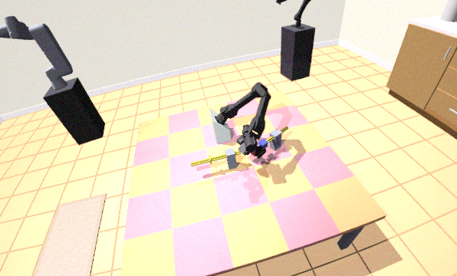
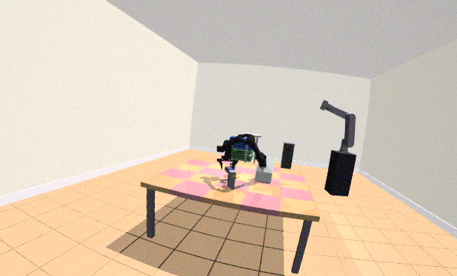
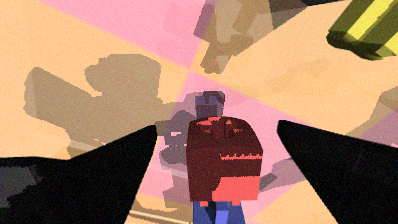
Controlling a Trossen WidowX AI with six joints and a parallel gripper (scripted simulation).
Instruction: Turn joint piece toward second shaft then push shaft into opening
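My gripper tip is 1 cm past the dark red joint piece, 1 cm to the right of it and 2 cm below it.
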